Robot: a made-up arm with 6 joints.
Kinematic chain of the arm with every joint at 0, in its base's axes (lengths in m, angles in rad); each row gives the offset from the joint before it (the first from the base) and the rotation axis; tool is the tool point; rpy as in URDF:
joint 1: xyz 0 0 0.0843 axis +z
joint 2: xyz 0 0 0 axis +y
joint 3: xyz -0.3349 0 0.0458 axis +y
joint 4: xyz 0.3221 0 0.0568 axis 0.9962 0 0.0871
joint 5: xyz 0 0 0 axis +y
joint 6: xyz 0.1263 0 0.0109 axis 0.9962 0 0.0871
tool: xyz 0 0 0 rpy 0 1.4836 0
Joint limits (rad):
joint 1: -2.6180..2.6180
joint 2: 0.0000..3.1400
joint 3: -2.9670..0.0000
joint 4: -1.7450..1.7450
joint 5: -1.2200..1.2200
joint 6: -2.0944..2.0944
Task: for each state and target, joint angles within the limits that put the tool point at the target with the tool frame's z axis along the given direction. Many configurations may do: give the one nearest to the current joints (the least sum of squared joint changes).
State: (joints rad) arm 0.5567 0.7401 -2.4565 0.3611 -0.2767 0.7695
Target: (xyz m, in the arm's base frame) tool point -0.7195 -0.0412 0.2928 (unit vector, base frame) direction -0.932 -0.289 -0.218
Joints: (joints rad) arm 0.0076 0.0017 -2.3503 0.3502 -0.9647 0.7695
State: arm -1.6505 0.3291 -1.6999 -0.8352 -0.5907 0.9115
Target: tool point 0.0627 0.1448 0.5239 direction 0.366 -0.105 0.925
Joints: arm -1.6740 0.0021 -0.8311 -0.6336 -0.6854 0.9115
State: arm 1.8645 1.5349 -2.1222 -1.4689 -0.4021 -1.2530
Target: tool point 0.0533 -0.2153 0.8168 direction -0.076 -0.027 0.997
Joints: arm 1.8589 0.8440 -2.3404 -1.6757 -0.0811 -1.2530
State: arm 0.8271 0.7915 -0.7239 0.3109 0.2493 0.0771
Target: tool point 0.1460 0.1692 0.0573 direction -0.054 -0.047 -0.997
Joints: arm 0.8533 1.4608 -0.4693 0.0146 0.7375 0.0771
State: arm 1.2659 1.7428 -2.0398 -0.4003 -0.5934 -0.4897
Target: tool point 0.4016 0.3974 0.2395 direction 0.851 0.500 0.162
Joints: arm 0.8494 1.9310 -1.2367 0.4330 -0.8267 -0.4897
